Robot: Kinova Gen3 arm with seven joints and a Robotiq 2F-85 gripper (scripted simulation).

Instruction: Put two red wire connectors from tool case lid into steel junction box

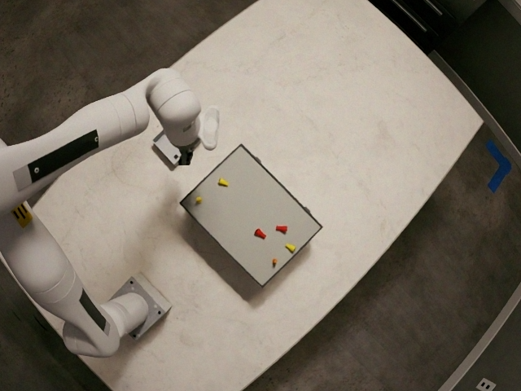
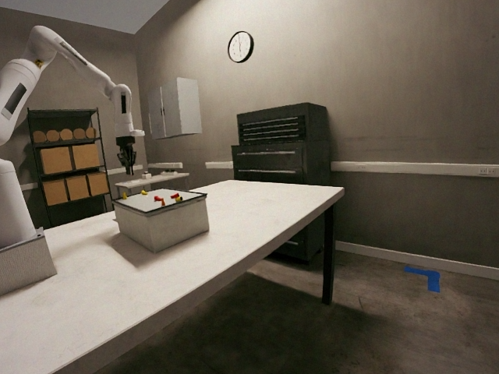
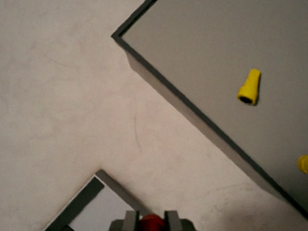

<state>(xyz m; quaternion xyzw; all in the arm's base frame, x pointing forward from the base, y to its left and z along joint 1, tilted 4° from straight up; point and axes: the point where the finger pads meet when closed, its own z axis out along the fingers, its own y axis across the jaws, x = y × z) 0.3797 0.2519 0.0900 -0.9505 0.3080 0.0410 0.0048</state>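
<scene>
Now: the tool case 210 mm to the right of my hand, 120 mm below it and 40 mm ahead of it.
</scene>
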